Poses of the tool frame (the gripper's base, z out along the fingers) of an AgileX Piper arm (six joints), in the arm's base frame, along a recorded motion.
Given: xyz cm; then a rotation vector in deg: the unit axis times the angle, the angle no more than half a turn.
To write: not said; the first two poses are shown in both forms.
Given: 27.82 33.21 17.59 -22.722 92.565 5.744
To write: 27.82 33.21 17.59 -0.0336 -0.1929 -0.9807 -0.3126 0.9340 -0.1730
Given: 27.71 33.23 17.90 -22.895 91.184 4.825
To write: 27.71 33.23 17.90 -0.0087 -0.2015 -0.9795 -0.3037 0.9338 -0.1893
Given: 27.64 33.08 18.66 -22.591 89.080 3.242
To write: 27.64 33.08 18.66 0.0283 -0.2109 -0.9771 -0.2813 0.9363 -0.2102
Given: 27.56 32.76 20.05 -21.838 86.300 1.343
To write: 27.56 32.76 20.05 0.0761 -0.2187 -0.9728 -0.2488 0.9406 -0.2309
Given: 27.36 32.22 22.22 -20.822 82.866 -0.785
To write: 27.36 32.22 22.22 0.1341 -0.2267 -0.9647 -0.2084 0.9453 -0.2511
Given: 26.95 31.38 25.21 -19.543 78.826 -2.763
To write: 26.95 31.38 25.21 0.2010 -0.2315 -0.9519 -0.1642 0.9500 -0.2657
